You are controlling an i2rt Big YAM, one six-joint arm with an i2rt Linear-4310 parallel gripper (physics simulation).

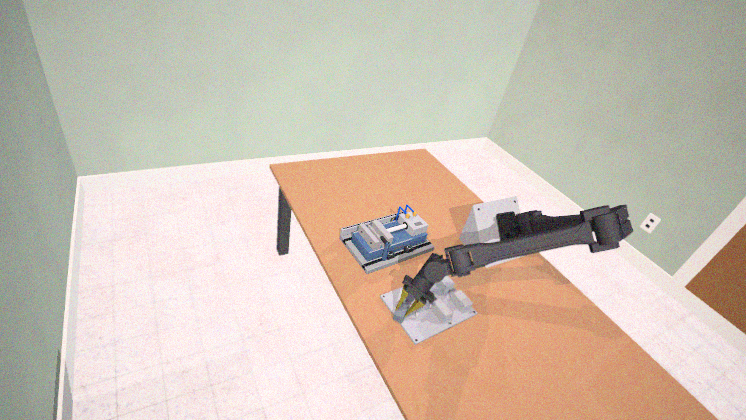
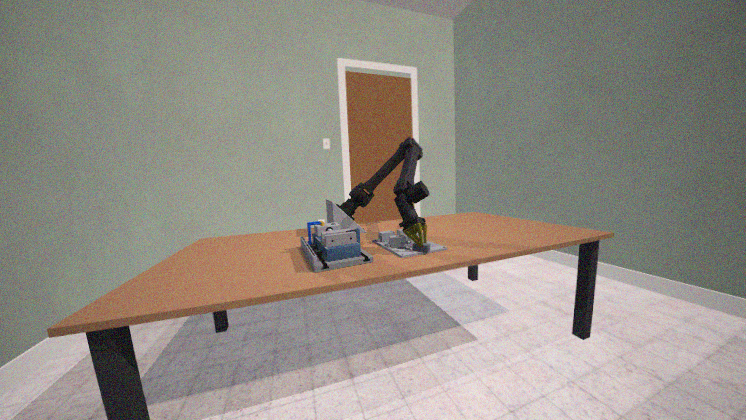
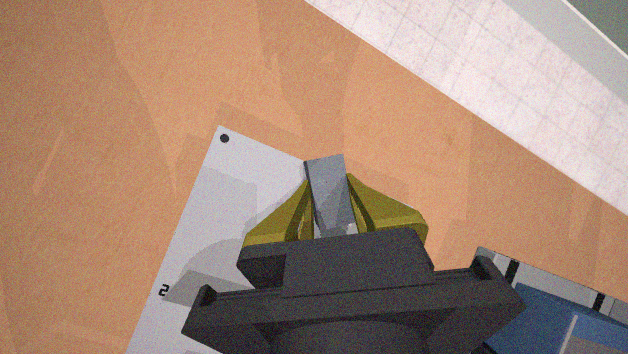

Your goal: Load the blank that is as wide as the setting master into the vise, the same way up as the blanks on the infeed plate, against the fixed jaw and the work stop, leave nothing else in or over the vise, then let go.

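Seen in the pictures: gripper, between the fingertips: (image 1: 400, 313) (image 2: 423, 246) (image 3: 328, 182); arm's base, origin of its link: (image 1: 506, 228) (image 2: 343, 213).
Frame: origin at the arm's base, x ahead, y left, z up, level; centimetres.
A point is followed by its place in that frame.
My gripper (image 1: 406, 308) {z -6.3, x 57.0, y 17.8 cm} (image 2: 422, 246) {z -6.3, x 57.0, y 17.8 cm} (image 3: 328, 182) {z -6.3, x 57.0, y 17.8 cm} has its yellow fingers shut on a grey metal blank (image 1: 399, 316) {z -5.7, x 58.2, y 19.2 cm} (image 2: 425, 249) {z -7.0, x 58.9, y 17.6 cm} (image 3: 327, 172) {z -5.6, x 57.6, y 18.4 cm}, one finger on each side. The blank is at the corner of the light grey infeed plate (image 1: 417, 333) {z -8.0, x 54.7, y 24.9 cm} (image 2: 404, 254) {z -8.1, x 57.9, y 10.1 cm} (image 3: 217, 150) {z -8.1, x 55.1, y 26.7 cm}, low over it; whether it touches the plate is not clear. Other grey blocks (image 1: 456, 298) (image 2: 395, 240) stand on the plate, partly hidden by the arm. The blue vise (image 1: 373, 253) {z -3.7, x 55.3, y -5.1 cm} (image 2: 339, 252) {z -4.5, x 58.0, y -11.8 cm} (image 3: 530, 310) {z -5.2, x 55.3, y -5.0 cm} with grey jaws stands beside the plate. The setting master cannot be told apart.
A blue bent piece (image 1: 405, 209) {z -0.1, x 34.8, y -19.9 cm} (image 2: 310, 232) {z -1.2, x 38.2, y -19.5 cm} stands at the vise's far end. A slanted grey panel (image 1: 477, 225) {z 2.4, x 14.2, y -2.2 cm} (image 2: 336, 213) {z 2.2, x 14.5, y -6.0 cm} stands by the arm's base. The vise sits on a grey base (image 1: 366, 269) {z -7.1, x 58.8, y -1.8 cm} (image 2: 341, 264) {z -7.7, x 60.0, y -11.7 cm}. The table edge runs close to the plate's corner.
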